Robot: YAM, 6 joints.
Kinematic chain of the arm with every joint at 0, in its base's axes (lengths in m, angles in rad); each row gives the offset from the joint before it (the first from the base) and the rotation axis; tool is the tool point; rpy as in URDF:
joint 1: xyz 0 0 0.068 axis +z
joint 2: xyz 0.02 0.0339 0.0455 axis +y
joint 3: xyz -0.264 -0.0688 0 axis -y
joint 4: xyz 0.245 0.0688 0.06 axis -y
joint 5: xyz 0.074 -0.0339 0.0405 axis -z
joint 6: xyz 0.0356 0 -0.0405 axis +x
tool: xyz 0 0 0 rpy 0 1.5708 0
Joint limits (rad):
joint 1: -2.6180..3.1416
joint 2: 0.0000..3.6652
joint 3: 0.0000..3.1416
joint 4: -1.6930..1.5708
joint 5: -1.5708..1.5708
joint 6: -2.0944..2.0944
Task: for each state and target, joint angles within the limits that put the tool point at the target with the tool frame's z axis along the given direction. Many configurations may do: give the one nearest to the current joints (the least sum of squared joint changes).
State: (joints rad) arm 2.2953 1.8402 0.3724 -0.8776 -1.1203 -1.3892
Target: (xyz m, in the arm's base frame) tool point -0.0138 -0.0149 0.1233 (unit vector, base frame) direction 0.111 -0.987 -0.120
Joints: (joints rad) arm 2.2912 1.5705 0.0831 -1.5080 -0.6034 -1.3892
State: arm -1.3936 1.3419 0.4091 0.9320 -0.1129 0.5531
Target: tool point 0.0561 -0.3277 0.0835 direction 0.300 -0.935 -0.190
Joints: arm -1.4177 2.0760 0.5774 1.3051 -0.1545 0.5531
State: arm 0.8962 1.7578 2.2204 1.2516 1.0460 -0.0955
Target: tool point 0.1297 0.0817 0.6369 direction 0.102 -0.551 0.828
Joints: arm 0.6770 1.4580 1.9108 1.4285 0.5161 -0.0955
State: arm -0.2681 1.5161 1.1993 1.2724 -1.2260 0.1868
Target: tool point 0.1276 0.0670 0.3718 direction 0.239 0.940 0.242
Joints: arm 0.2744 0.6593 0.6386 0.4837 -0.9980 0.1868
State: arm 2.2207 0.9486 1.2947 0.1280 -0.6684 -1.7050
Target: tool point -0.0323 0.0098 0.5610 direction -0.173 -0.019 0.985
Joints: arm 2.7605 0.7336 1.1938 0.9560 -0.0821 -1.7050
